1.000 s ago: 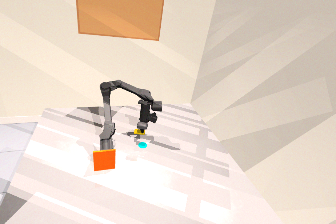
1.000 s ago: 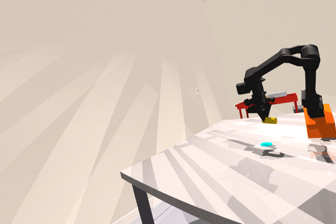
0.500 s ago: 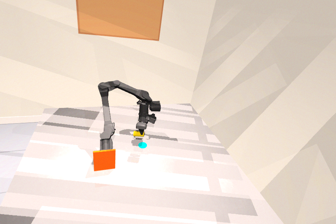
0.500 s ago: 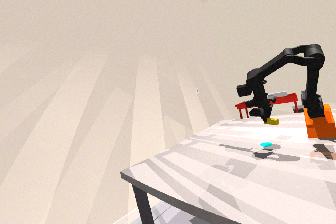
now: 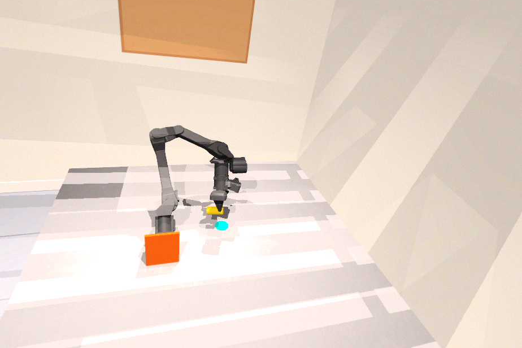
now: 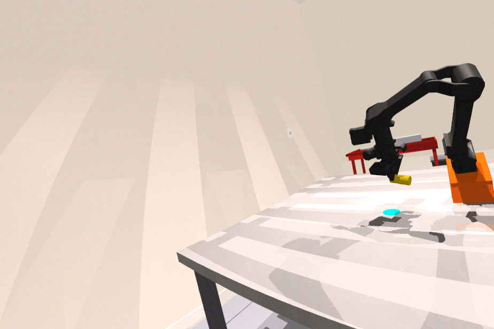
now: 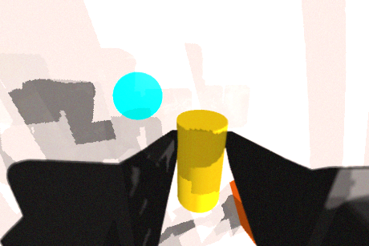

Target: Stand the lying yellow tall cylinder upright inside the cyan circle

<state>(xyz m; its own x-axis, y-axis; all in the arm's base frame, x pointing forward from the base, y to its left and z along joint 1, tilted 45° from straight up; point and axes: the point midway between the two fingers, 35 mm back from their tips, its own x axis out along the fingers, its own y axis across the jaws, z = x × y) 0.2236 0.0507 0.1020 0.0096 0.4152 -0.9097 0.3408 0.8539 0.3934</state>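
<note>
The cyan circle lies 120 mm below my gripper tip, 30 mm to the left of it and 20 mm ahead of it. Also, from my gripper tip: yellow cylinder: 20 mm behind, 10 mm to the left, 10 mm below.
</note>
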